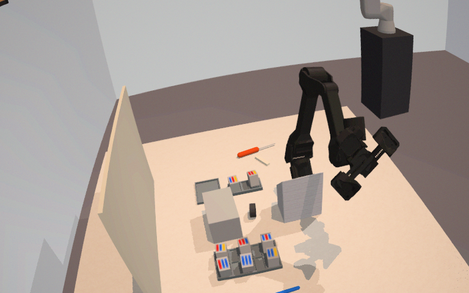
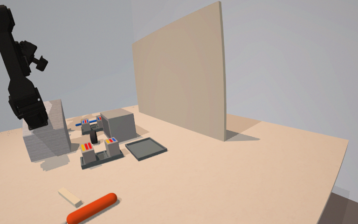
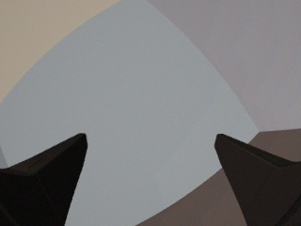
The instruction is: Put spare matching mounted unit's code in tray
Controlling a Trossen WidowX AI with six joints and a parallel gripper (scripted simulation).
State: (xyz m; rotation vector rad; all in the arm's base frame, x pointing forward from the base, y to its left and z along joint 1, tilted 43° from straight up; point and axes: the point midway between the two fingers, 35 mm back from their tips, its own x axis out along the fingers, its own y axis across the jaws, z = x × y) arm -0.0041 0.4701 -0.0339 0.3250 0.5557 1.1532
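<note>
My gripper tip is now 390 mm above the grey spare block, 270 mm short of it and 260 mm to the left of it. From my gripper tip the other things lie so: blue rod 430 mm below, 220 mm ahead, 60 mm to the right; then tall tan panel 560 mm ahead, 420 mm to the right, 220 mm below; then grey mounted unit 400 mm to the right, 390 mm below, 300 mm ahead.
</note>
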